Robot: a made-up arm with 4 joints.
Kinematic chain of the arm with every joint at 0, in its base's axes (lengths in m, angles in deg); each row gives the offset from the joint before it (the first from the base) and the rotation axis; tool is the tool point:
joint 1: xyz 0 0 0.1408 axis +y
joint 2: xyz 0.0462 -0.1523 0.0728 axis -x
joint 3: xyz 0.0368 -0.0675 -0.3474 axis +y
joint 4: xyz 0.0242 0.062 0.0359 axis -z
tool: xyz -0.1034 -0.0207 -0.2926
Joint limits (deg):
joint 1: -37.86..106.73
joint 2: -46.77..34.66
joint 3: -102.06..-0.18
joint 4: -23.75..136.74
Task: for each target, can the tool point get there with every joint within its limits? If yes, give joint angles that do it. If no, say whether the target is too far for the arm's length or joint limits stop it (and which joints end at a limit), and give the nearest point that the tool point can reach.
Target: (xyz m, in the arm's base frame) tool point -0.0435 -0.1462 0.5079
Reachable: no: joint limits stop it (at a limit: joint 1, joint 2, joint 3, joint 4) | nearest point 0.2574 0.0560 0.3249 | short by 0.406 m
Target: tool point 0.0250 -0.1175 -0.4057
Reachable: yes | joints 5.04 -7.26 -13.98 -9.63
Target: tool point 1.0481 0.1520 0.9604
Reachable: no: too far | nearest point 0.3369 0.1435 0.2825 | short by 0.983 m
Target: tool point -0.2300 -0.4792 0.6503
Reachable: no: joint limits stop it (at a limit: joint 1, joint 2, joint 3) | nearest point -0.4027 -0.5027 0.2591 | short by 0.428 m
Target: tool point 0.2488 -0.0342 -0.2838
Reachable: yes | joints 10.47 -2.48 -57.83 110.20
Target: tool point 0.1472 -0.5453 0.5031
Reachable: no: joint limits stop it (at a limit: joint 1, joint 2, joint 3, joint 4) | nearest point 0.3852 -0.4083 0.2107 | short by 0.401 m
